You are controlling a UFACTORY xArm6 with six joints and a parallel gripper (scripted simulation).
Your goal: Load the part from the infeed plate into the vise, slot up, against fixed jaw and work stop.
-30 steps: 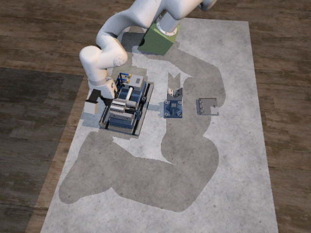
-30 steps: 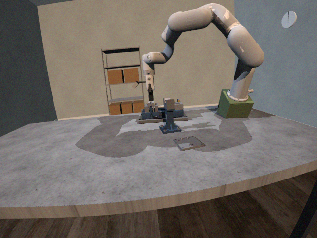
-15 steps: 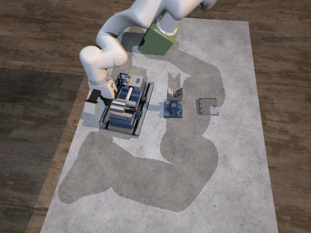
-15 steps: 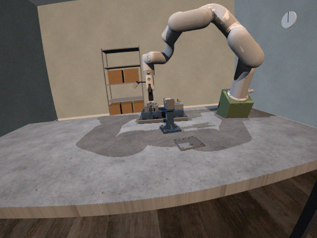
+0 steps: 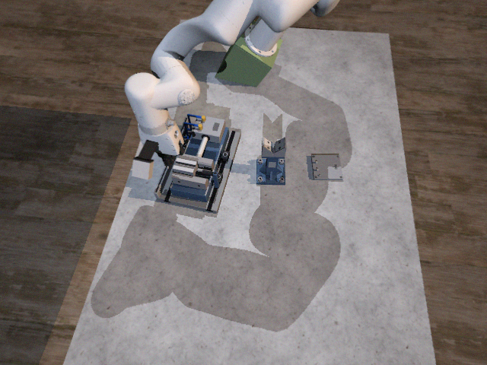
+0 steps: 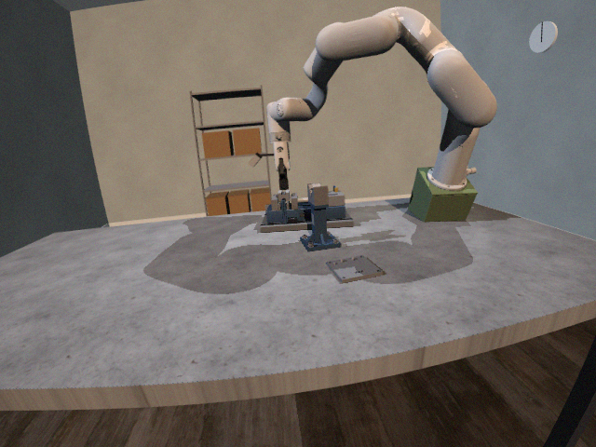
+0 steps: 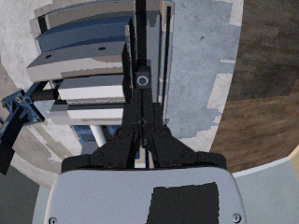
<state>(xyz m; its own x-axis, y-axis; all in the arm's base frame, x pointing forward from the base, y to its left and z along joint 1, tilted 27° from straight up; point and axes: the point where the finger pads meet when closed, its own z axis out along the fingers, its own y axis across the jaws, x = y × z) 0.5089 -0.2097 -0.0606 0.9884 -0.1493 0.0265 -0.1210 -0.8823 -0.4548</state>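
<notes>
The part is 10 mm ahead of my hand, 50 mm to the left of it and 30 mm below it. Also, from my hand: fixed jaw: 40 mm ahead, 60 mm to the left, 50 mm below; air cylinder rod: 80 mm behind, 80 mm to the left, 50 mm below; blue vise body: 60 mm behind, 70 mm to the left, 90 mm below.
</notes>
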